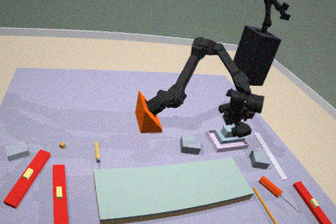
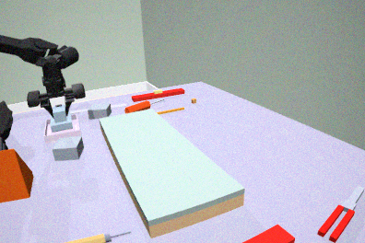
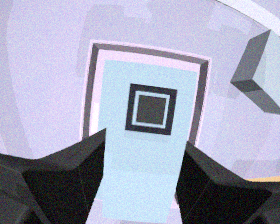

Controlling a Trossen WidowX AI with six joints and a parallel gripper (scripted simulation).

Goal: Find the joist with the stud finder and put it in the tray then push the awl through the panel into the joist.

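Right now my gripper tip is 30 mm above the pale pink tray and 10 mm to the left of it. Round my gripper tip: white ruler (170 mm to the left, 110 mm ahead, 50 mm below); yellow pencil (350 mm ahead, 40 mm below, 30 mm to the right); stud finder (20 mm above, 10 mm to the left).
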